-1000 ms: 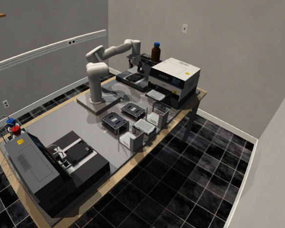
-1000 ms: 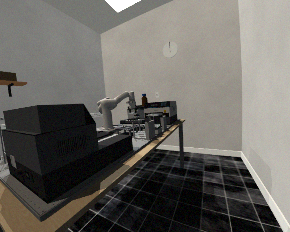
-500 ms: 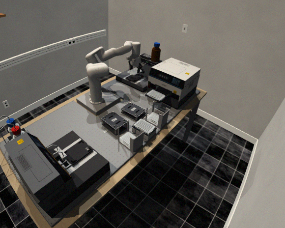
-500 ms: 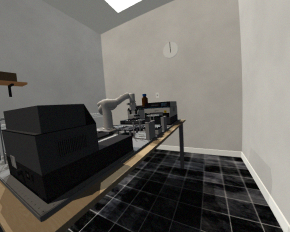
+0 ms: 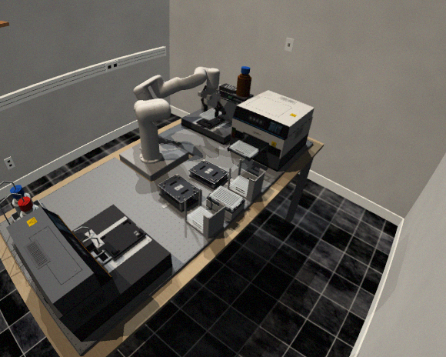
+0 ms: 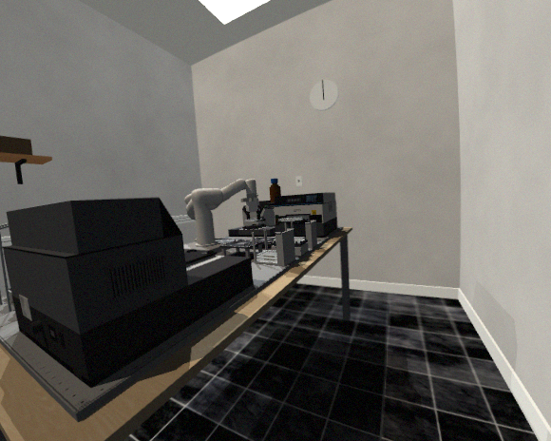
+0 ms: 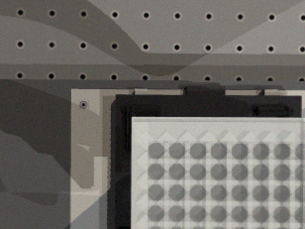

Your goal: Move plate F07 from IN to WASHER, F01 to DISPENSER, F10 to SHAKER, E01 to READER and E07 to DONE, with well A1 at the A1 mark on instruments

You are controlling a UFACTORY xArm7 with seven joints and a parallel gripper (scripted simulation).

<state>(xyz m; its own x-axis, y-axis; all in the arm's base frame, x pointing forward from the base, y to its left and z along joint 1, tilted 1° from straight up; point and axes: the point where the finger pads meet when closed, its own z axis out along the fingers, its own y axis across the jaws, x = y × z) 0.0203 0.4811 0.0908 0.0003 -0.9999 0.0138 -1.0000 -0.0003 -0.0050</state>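
Right now the dispenser tray is 60 mm below my hand. From my hand the other things lie so: brown bottle (110 mm ahead, 180 mm to the left, 170 mm above); N6 label (300 mm ahead, 290 mm to the right, 120 mm below); dispenser (180 mm to the left, 30 mm below).
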